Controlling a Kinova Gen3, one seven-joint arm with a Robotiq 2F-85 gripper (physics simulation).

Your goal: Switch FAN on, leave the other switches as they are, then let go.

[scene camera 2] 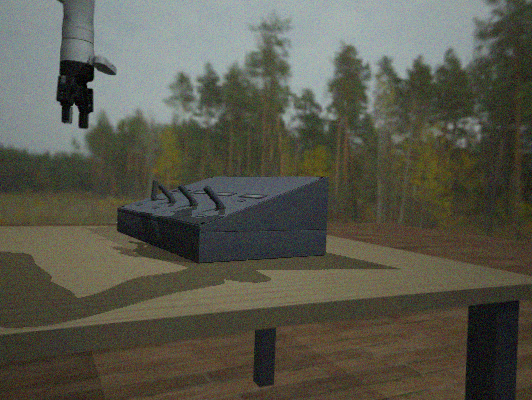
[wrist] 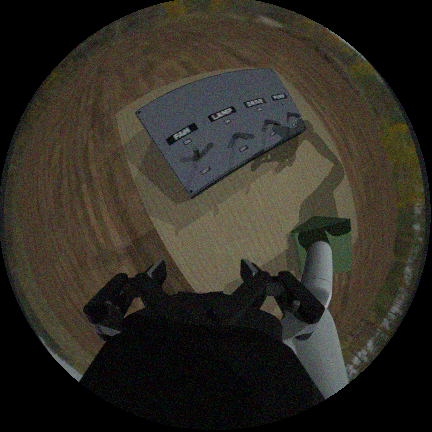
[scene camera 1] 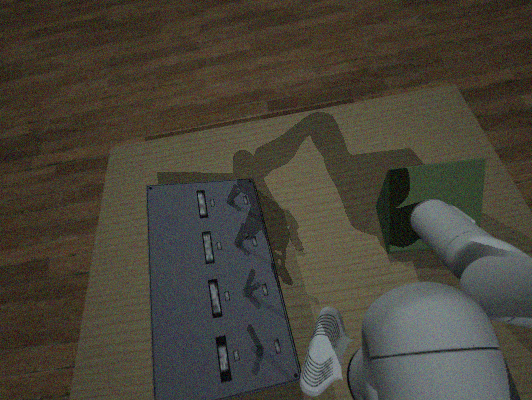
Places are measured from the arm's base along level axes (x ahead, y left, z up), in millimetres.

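Pixels of known places: gripper, fingertip midpoint: (scene camera 2: pixel 75 126) (wrist: pixel 202 268); arm's base, link origin: (wrist: pixel 318 251) (scene camera 1: pixel 430 217).
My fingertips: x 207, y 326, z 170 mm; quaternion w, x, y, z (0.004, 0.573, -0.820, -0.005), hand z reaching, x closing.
For each thing: its middle in the pictures, then the offset to it from my fingertips.
- grey sloped switch panel, body centre: (scene camera 2: pixel 210 215) (scene camera 1: pixel 217 277) (wrist: pixel 236 116) dx +292, dy -211, dz -198 mm
- LAMP lever, body centre: (scene camera 2: pixel 165 192) (wrist: pixel 241 135) dx +198, dy -171, dz -149 mm
- DRIVE lever, body centre: (scene camera 2: pixel 186 194) dx +225, dy -288, dz -149 mm
- PUMP lever, body centre: (scene camera 2: pixel 213 196) dx +252, dy -405, dz -149 mm
The grey sloped switch panel (scene camera 1: pixel 175 300) (scene camera 2: pixel 275 242) (wrist: pixel 165 110) stands on the table. Its FAN lever (scene camera 1: pixel 254 337) (scene camera 2: pixel 154 191) (wrist: pixel 205 148) tilts towards the ON mark. The LAMP lever (scene camera 2: pixel 165 193) (wrist: pixel 247 135), DRIVE lever (scene camera 2: pixel 187 195) and PUMP lever (scene camera 2: pixel 214 198) lean towards the low OFF edge. My gripper (scene camera 2: pixel 75 124) (wrist: pixel 202 268) is open and empty, high above the table and well apart from the levers. The fingers are hidden in scene camera 1.
A green block-like object (scene camera 1: pixel 450 187) (wrist: pixel 341 255) stands on the table (scene camera 1: pixel 130 165) (scene camera 2: pixel 350 307), partly hidden by my arm (scene camera 1: pixel 435 330). The arm's shadow falls across the table and part of the panel.
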